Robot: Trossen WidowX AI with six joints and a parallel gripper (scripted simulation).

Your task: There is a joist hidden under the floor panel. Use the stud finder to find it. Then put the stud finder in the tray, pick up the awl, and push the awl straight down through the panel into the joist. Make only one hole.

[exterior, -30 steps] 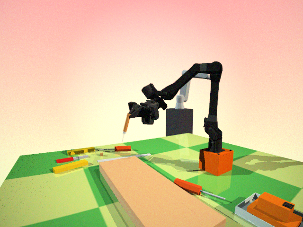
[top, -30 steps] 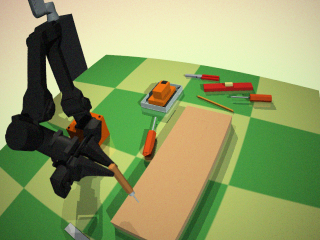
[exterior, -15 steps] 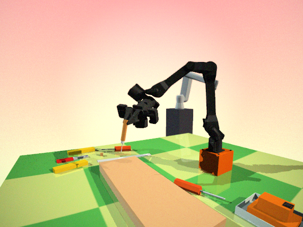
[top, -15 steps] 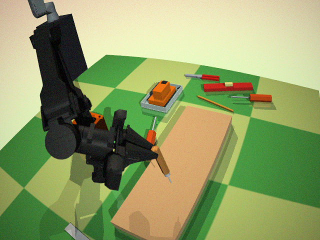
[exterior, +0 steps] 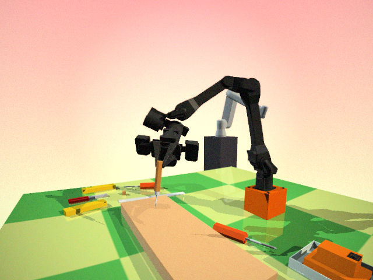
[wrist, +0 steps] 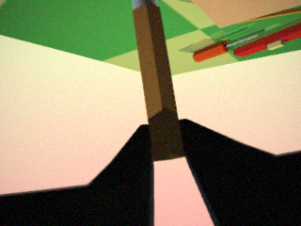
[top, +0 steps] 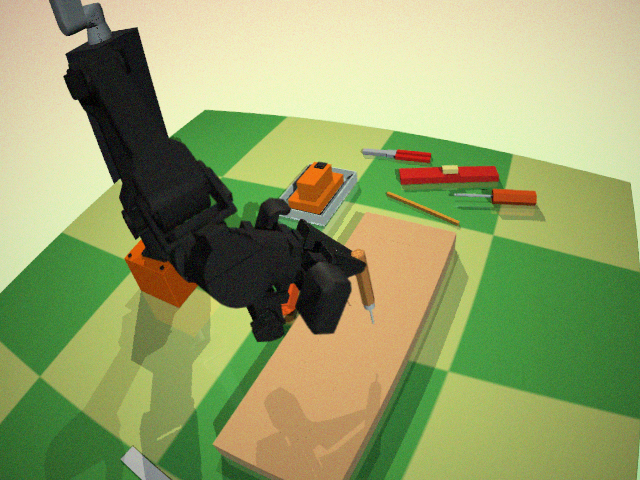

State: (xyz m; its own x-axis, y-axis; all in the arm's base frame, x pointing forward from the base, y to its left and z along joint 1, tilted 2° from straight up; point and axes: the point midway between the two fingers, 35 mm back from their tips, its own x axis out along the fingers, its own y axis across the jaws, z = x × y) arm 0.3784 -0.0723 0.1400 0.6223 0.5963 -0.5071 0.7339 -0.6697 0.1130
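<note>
Right now my gripper tip is 60 mm above the awl and 10 mm short of it. Also, from my gripper tip: orange stud finder 380 mm to the left, 230 mm behind, 170 mm below; then grey card 320 mm to the right, 210 mm below, 130 mm behind; then pencil 380 mm to the left, 210 mm below, 10 mm behind.
</note>
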